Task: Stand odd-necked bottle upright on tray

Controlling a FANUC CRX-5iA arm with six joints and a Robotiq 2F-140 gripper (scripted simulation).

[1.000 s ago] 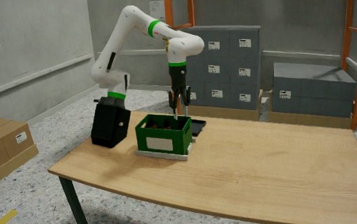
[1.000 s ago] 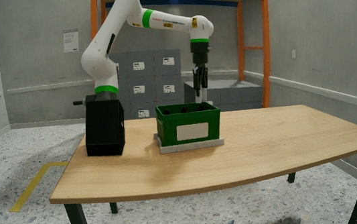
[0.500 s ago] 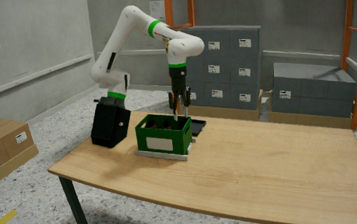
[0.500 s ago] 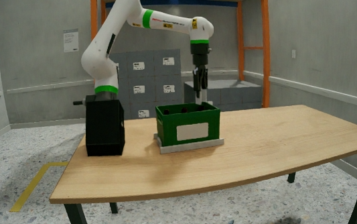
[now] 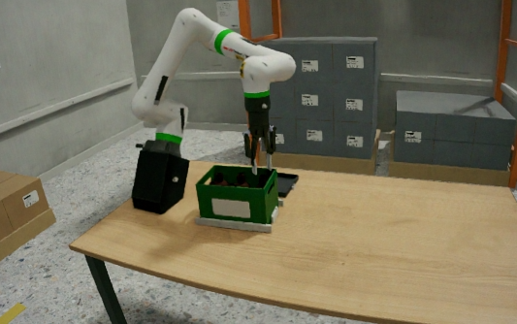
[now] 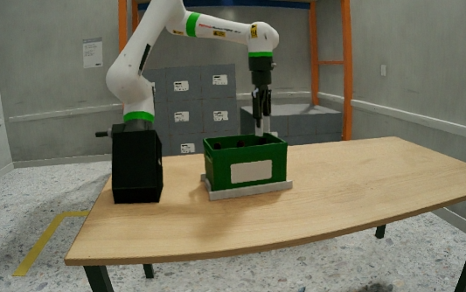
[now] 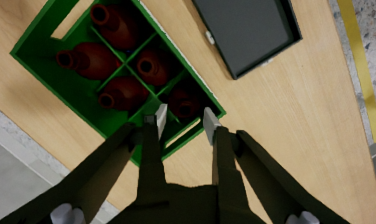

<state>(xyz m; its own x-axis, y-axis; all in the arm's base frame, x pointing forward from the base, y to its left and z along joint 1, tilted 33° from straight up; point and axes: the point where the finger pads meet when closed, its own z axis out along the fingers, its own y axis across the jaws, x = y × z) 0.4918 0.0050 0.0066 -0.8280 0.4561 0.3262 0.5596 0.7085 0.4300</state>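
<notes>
The green crate is 8 cm behind my hand, 6 cm to the right of it and 13 cm below it. Round my hand: brown bottle (18 cm behind, 4 cm to the right, 13 cm below); then dark tray (10 cm behind, 22 cm to the left, 20 cm below).
</notes>
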